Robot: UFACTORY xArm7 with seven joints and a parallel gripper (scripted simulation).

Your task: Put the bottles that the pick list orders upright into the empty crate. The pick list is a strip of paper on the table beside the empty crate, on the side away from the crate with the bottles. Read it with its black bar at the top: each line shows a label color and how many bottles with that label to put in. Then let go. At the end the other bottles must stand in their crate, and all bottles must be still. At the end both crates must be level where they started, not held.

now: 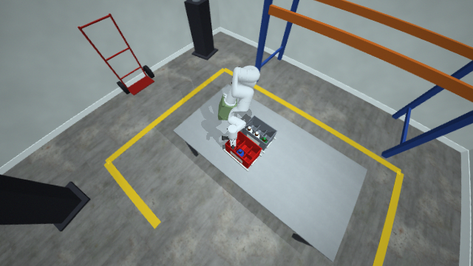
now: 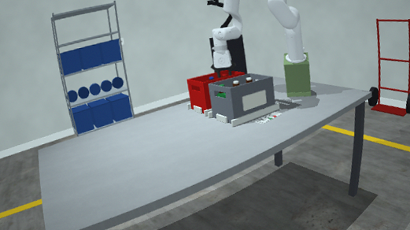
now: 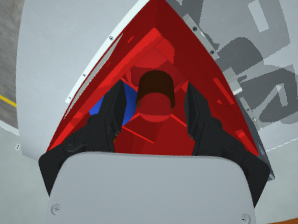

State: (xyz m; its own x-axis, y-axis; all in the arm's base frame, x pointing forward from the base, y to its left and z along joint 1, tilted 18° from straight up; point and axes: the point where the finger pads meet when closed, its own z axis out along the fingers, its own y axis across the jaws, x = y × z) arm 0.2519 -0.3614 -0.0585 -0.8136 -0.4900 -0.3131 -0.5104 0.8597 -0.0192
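My hand is 7 cm above the red bottle. The rest, counted from my hand: red crate 10 cm ahead, 2 cm to the left, 7 cm below; then blue-capped bottle 9 cm ahead, 2 cm to the right, 7 cm below; then white-label bottle 5 cm ahead, 23 cm to the left, 7 cm below.
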